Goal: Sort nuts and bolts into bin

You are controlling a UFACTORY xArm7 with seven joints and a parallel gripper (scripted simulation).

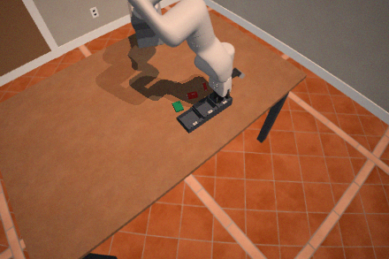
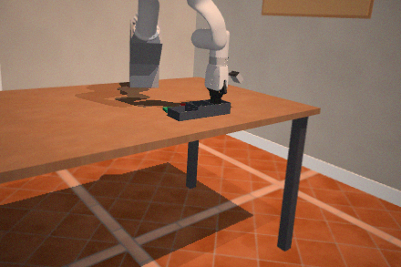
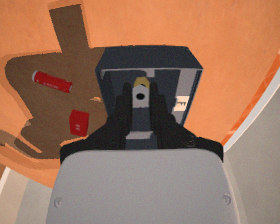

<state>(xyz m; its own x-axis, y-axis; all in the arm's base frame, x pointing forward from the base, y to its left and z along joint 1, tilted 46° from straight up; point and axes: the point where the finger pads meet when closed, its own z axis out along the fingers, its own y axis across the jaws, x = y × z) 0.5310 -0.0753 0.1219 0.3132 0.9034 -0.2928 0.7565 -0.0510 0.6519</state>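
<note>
My gripper is now 3 cm above the brass nut. Round my hand: dark three-compartment bin row 8 cm to the right, 3 cm behind, 2 cm below; then silver nut 2 cm below; then red cylinder 10 cm behind, 5 cm to the left, 4 cm below.
</note>
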